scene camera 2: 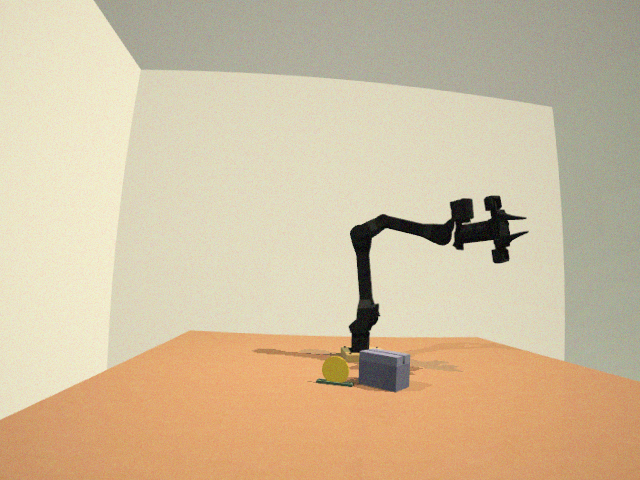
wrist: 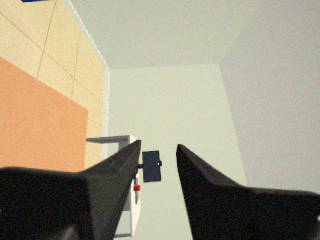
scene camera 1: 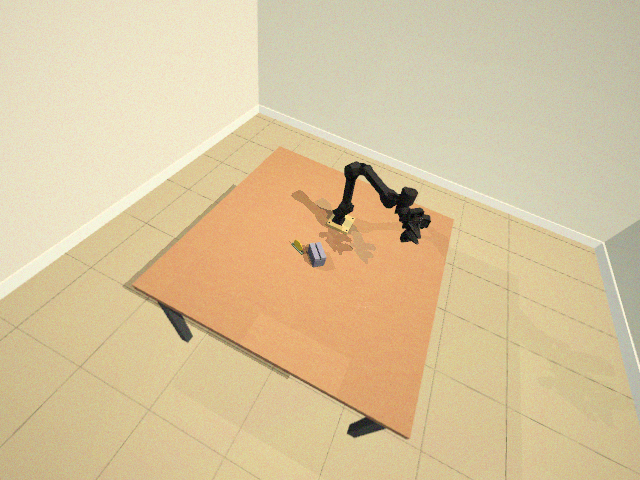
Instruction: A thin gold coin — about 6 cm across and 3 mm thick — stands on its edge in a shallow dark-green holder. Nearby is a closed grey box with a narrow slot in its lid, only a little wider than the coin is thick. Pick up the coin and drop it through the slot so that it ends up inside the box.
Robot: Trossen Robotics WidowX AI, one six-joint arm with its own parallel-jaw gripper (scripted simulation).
Scene:
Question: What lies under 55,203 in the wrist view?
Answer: My gripper.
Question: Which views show my gripper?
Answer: Scene camera 2, the wrist view and scene camera 1: all of them.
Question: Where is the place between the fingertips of my gripper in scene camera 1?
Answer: At 418,241

